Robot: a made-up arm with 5 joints. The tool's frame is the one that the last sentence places.
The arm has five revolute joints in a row. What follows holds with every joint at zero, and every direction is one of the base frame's.
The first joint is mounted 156.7 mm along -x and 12.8 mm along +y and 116 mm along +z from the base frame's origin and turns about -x.
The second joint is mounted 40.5 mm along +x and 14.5 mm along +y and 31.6 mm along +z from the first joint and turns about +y.
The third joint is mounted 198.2 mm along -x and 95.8 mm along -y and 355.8 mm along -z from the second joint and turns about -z.
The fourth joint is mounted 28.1 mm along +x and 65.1 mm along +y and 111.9 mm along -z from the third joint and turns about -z.
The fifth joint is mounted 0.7 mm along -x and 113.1 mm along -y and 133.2 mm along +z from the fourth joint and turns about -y.
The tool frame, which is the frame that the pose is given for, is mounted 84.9 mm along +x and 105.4 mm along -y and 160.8 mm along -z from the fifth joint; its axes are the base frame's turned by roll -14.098, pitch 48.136 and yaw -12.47 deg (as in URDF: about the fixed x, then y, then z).
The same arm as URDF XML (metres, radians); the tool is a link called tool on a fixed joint. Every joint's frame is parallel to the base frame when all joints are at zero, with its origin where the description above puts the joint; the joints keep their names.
<robot name="arm">
  <joint name="tool_joint" type="fixed">
    <parent link="link5"/>
    <child link="tool"/>
    <origin xyz="0.0849 -0.1054 -0.1608" rpy="-0.2461 0.8401 -0.2176"/>
  </joint>
  <joint name="joint 5" type="continuous">
    <parent link="link4"/>
    <child link="link5"/>
    <origin xyz="-0.0007 -0.1131 0.1332"/>
    <axis xyz="0 -1 0"/>
  </joint>
  <joint name="joint 4" type="continuous">
    <parent link="link3"/>
    <child link="link4"/>
    <origin xyz="0.0281 0.0651 -0.1119"/>
    <axis xyz="0 0 -1"/>
  </joint>
  <joint name="joint 3" type="continuous">
    <parent link="link2"/>
    <child link="link3"/>
    <origin xyz="-0.1982 -0.0958 -0.3558"/>
    <axis xyz="0 0 -1"/>
  </joint>
  <joint name="joint 2" type="continuous">
    <parent link="link1"/>
    <child link="link2"/>
    <origin xyz="0.0405 0.0145 0.0316"/>
    <axis xyz="0 1 0"/>
  </joint>
  <joint name="joint 1" type="continuous">
    <parent link="base"/>
    <child link="link1"/>
    <origin xyz="-0.1567 0.0128 0.116"/>
    <axis xyz="-1 0 0"/>
  </joint>
  <link name="base"/>
  <link name="link1"/>
  <link name="link2"/>
  <link name="link3"/>
  <link name="link4"/>
  <link name="link5"/>
  <link name="tool"/>
</robot>

